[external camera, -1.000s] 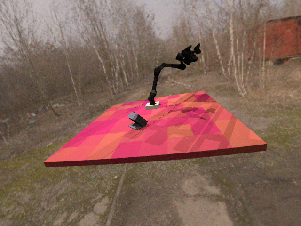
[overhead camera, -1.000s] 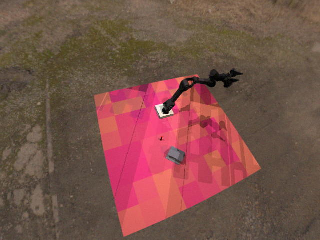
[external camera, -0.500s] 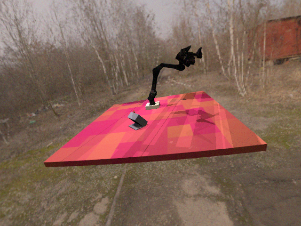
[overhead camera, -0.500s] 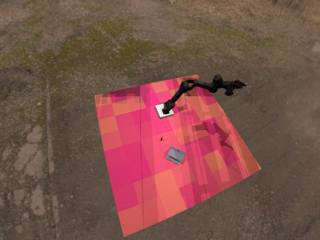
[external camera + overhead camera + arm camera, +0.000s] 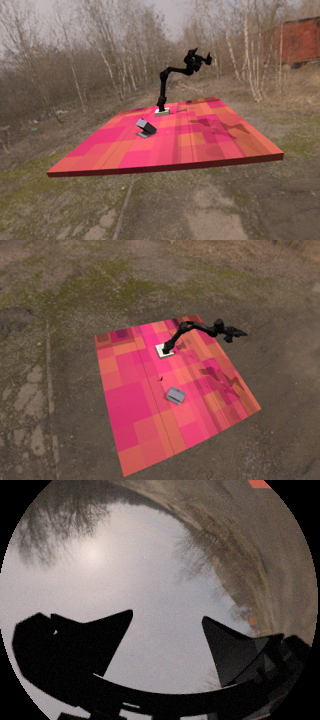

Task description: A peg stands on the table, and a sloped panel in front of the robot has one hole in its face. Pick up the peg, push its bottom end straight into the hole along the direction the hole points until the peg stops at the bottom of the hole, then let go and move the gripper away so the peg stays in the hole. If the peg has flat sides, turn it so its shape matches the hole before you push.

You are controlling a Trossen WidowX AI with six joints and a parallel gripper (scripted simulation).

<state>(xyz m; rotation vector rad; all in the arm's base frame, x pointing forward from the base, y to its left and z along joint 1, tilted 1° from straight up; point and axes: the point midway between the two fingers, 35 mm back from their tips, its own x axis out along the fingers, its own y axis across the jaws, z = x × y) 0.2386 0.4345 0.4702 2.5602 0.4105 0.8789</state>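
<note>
The red peg is 57 cm to the right of my gripper tip, 47 cm below it and 1 cm ahead of it. Also, from my gripper tip: grey sloped panel (48 cm to the right, 47 cm below, 18 cm ahead).
</note>
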